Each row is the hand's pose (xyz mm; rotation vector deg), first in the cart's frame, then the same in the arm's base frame.
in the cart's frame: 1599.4 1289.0 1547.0 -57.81 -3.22 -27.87
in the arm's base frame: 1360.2 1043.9 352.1 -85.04 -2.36 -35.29
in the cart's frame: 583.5 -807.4 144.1 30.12 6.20 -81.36
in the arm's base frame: -71.2 -1247.1 40.7 6.93 -12.89 -89.36
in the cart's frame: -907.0 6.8 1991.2 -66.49 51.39 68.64
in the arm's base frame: -1262.5 535.1 1344.9 -79.64 75.96 52.17
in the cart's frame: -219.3 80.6 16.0 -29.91 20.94 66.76
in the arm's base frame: -740.8 -382.3 -462.4 -48.51 40.92 53.45
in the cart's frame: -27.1 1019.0 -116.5 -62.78 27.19 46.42
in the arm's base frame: -423.0 355.1 -1001.2 -82.44 46.36 34.05
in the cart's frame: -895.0 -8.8 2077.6 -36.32 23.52 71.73
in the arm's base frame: -1245.7 557.1 1429.0 -53.77 45.19 58.41
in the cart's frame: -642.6 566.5 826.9 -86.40 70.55 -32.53
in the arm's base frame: -1017.0 474.0 50.7 -103.95 76.27 -56.20
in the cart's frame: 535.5 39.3 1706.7 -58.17 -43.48 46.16
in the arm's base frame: 139.5 192.7 1062.2 -82.70 -25.50 50.19
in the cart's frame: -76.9 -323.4 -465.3 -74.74 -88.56 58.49
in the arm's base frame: -701.3 -974.0 -714.3 -95.90 -67.53 76.64
